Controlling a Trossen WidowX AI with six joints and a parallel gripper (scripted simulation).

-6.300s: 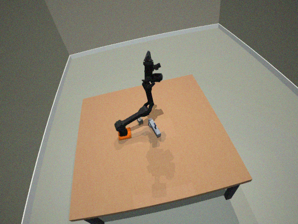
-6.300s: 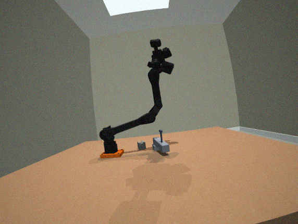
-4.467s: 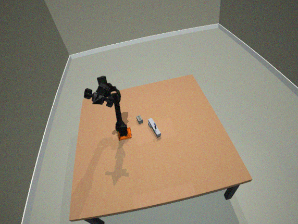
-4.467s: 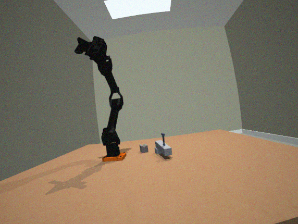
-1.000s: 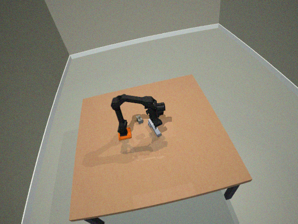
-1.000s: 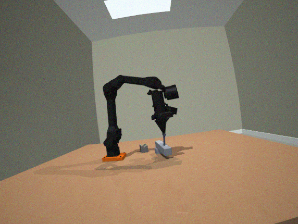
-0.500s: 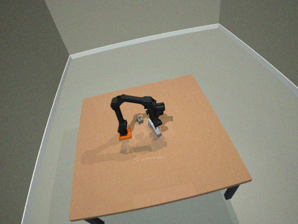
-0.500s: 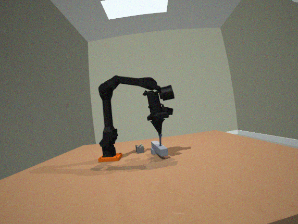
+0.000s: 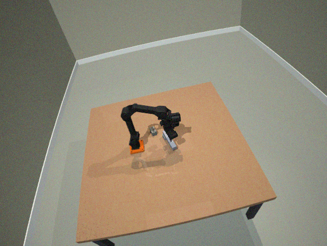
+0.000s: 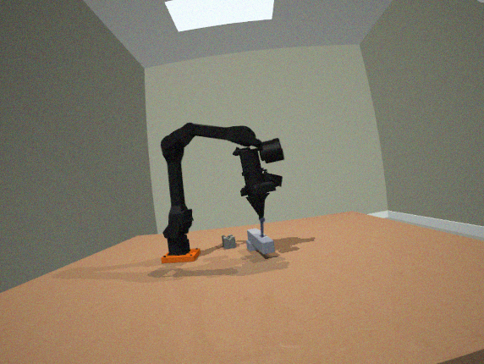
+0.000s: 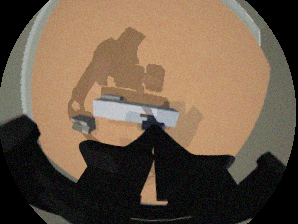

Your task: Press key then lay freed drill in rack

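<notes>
My gripper tip is 3 cm above the blue key. From my gripper tip the other things lie so: light grey-blue block (8 cm below, 4 cm to the left, 2 cm behind); then rack (17 cm to the left, 15 cm behind, 10 cm below); then drill (7 cm below, 5 cm to the left, 3 cm behind).
</notes>
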